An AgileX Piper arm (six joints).
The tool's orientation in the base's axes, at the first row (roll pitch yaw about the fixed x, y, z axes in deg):
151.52 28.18 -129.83
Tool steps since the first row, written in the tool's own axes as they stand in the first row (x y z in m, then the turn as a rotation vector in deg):
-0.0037 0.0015 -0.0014 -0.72 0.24 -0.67
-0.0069 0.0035 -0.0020 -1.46 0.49 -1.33
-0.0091 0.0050 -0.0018 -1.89 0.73 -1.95
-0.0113 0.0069 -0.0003 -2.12 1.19 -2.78
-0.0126 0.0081 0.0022 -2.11 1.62 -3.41
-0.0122 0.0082 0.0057 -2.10 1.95 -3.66
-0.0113 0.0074 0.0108 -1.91 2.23 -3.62
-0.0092 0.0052 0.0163 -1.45 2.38 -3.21
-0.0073 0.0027 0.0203 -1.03 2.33 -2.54
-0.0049 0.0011 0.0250 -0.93 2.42 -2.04
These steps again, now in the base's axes. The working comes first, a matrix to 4 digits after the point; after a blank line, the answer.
The tool's axes in the first row as the columns of a matrix, in the base's axes (used below as rounded here):
-0.5646 -0.8193 -0.1003
-0.6769 0.3901 0.6242
-0.4722 0.4203 -0.7748

0.0010 0.0022 0.0035 0.28 0.16 0.96
0.0012 0.0048 0.0063 0.56 0.35 1.93
0.0012 0.0070 0.0078 0.66 0.35 2.71
0.0008 0.0102 0.0085 0.50 0.16 3.66
0.0003 0.0131 0.0076 0.21 -0.07 4.32
-0.0004 0.0150 0.0048 -0.04 -0.10 4.65
-0.0008 0.0173 0.0001 -0.39 -0.10 4.64
-0.0007 0.0184 -0.0061 -0.81 -0.09 4.17
-0.0001 0.0187 -0.0111 -1.07 0.02 3.43
-0.0006 0.0194 -0.0166 -1.25 0.30 3.04

